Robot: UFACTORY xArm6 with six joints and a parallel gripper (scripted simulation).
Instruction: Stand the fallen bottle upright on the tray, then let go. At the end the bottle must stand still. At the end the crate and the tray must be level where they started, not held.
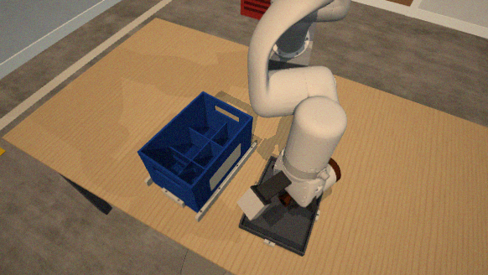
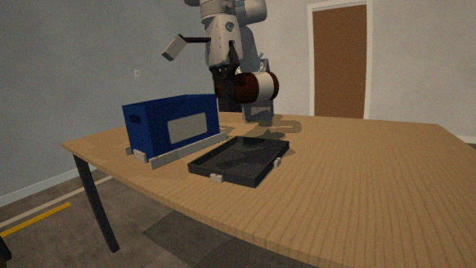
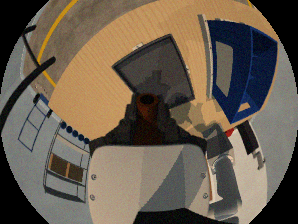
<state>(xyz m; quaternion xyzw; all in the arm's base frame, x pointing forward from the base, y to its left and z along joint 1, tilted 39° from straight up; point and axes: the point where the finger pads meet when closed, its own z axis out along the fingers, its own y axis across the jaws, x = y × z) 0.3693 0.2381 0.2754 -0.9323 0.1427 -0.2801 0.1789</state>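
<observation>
My hand is 60 mm past the brown bottle and 10 mm to the right of it. From my hand the other things lie so: tray (70 mm behind, 30 mm to the right, 190 mm below); then blue crate (10 mm ahead, 300 mm to the right, 120 mm below).
</observation>
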